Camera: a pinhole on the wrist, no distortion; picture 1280 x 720 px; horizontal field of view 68.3 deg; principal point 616.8 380.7 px. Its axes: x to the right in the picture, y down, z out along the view. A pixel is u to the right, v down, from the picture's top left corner.
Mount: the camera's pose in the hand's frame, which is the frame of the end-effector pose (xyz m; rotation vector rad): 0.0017 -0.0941 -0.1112 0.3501 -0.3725 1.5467
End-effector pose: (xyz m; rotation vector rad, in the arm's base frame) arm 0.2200 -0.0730 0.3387 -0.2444 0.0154 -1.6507
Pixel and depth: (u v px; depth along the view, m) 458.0 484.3 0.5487
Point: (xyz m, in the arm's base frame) -0.1319 0.0776 0.7250
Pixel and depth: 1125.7 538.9 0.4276
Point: 0.2122 0.0616 0.7036
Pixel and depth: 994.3 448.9 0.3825
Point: 0.1478 0.0116 0.6456
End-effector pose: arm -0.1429 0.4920 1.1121 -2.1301 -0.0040 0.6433
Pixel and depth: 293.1 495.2 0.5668
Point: -0.2256 1.0264 1.3933
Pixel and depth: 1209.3 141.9 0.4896
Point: -0.2418 0.8944 0.8667
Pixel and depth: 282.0 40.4 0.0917
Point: -0.0572 0.5670 1.2421
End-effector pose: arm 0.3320 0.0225 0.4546 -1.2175 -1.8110 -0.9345
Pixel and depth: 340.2 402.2 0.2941
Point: 0.0275 0.0338 0.3478
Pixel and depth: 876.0 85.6 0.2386
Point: 0.1547 0.1277 0.4356
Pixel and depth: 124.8 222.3 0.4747
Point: -0.2245 0.0846 0.3455
